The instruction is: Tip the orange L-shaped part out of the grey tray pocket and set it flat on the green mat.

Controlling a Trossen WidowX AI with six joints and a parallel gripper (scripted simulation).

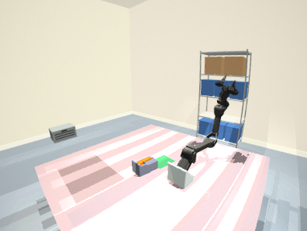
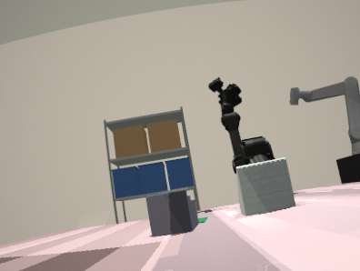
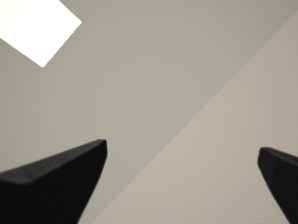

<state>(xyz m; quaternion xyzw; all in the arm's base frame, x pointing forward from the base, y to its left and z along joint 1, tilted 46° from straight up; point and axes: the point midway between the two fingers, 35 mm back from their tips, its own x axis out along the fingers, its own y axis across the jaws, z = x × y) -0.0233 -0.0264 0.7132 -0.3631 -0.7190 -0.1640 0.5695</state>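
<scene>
Right now my gripper tip is 60 cm to the right of the orange L-shaped part, 55 cm above it and 33 cm short of it. From my gripper tip the other things lie so: green mat 61 cm below, 44 cm to the left, 31 cm ahead.
</scene>
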